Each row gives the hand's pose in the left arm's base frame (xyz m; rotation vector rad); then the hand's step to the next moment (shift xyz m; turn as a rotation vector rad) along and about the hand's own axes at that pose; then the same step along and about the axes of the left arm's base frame.
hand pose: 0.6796 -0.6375 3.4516 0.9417 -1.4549 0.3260
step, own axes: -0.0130 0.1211 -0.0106 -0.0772 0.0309 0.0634
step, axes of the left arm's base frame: -0.0801 0.0870 0.0310 -0.0772 0.0009 -0.0706
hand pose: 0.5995 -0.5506 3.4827 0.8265 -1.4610 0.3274
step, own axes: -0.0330 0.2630 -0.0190 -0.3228 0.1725 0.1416
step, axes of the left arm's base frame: -0.1636 0.2040 0.0473 -0.2597 0.1159 -0.2704
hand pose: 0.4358 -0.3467 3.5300 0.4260 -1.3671 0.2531
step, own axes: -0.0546 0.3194 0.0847 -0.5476 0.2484 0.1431
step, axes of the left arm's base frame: -0.2187 0.2536 0.0054 -0.3358 0.1992 -0.4792
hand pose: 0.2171 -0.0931 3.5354 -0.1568 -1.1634 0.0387
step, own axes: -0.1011 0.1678 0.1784 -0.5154 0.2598 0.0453
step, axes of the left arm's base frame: -0.1951 0.1730 -0.0472 -0.2329 0.2039 -0.4892
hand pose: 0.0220 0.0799 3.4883 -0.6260 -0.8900 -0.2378
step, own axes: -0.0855 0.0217 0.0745 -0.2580 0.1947 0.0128
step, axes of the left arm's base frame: -0.0916 0.0569 -0.0411 -0.0815 0.1477 -0.2760
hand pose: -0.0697 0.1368 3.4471 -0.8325 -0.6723 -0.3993
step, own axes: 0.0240 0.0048 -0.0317 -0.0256 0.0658 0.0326
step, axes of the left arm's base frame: 0.0324 -0.0235 -0.0016 0.0062 0.0679 -0.0373
